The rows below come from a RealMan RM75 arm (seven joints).
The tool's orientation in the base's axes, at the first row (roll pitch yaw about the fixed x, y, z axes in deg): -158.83, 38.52, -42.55
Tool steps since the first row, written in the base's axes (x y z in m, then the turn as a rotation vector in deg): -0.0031, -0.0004, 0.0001, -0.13, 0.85, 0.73; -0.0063, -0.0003, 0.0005, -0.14, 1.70, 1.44; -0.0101, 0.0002, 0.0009, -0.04, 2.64, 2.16; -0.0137, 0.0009, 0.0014, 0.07, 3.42, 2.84; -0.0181, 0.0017, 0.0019, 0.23, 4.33, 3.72; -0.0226, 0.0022, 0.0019, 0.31, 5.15, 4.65; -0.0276, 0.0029, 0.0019, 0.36, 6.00, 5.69; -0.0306, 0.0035, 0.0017, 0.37, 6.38, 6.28; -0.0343, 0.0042, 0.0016, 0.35, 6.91, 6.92; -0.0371, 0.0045, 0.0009, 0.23, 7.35, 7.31
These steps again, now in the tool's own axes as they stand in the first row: -0.0016, 0.0027, 0.0002, -0.98, -0.56, 0.05; -0.0038, 0.0050, 0.0006, -1.88, -1.20, 0.10; -0.0065, 0.0077, 0.0013, -2.77, -1.99, 0.17; -0.0092, 0.0100, 0.0021, -3.54, -2.69, 0.17; -0.0125, 0.0130, 0.0031, -4.48, -3.55, 0.10; -0.0154, 0.0163, 0.0042, -5.44, -4.32, -0.06; -0.0186, 0.0199, 0.0056, -6.51, -5.10, -0.26; -0.0205, 0.0220, 0.0067, -7.07, -5.48, -0.45; -0.0230, 0.0246, 0.0079, -7.76, -5.93, -0.56; -0.0243, 0.0269, 0.0091, -8.31, -6.18, -0.53
